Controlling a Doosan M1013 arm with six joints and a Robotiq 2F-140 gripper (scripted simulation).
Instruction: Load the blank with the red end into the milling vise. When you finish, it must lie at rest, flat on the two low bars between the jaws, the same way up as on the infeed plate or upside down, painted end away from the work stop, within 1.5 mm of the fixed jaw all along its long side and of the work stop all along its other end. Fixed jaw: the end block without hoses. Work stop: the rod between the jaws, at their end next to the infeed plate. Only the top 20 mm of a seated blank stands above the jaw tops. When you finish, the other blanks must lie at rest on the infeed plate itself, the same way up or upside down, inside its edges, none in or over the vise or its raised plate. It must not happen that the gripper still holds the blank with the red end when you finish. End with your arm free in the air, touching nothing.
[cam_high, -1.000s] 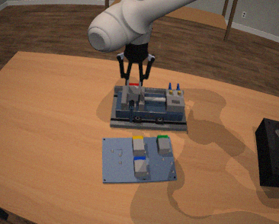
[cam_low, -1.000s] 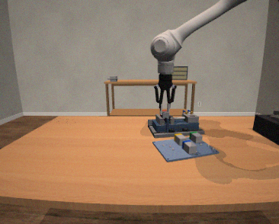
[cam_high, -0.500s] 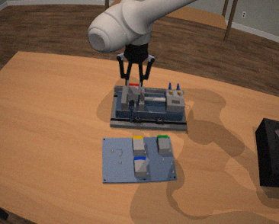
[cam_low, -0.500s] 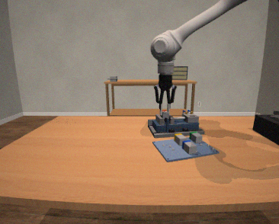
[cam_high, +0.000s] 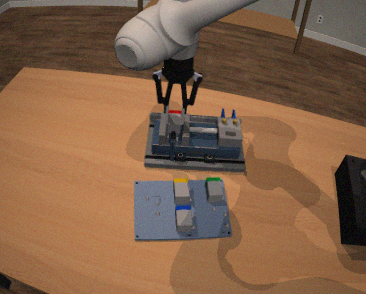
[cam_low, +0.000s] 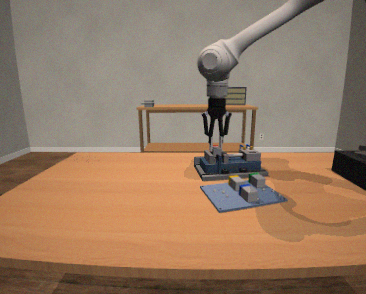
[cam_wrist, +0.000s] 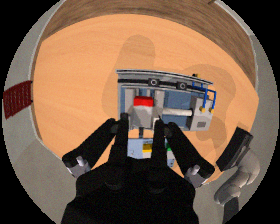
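Right now my hand is 30 mm short of the fixed jaw and 60 mm above it. From my hand the other things lie so: yellow-ended blank 20 mm behind, 190 mm to the left, 110 mm below; milling vise 70 mm behind, 10 mm to the left, 100 mm below; hose block 160 mm behind, 10 mm to the left, 60 mm below.
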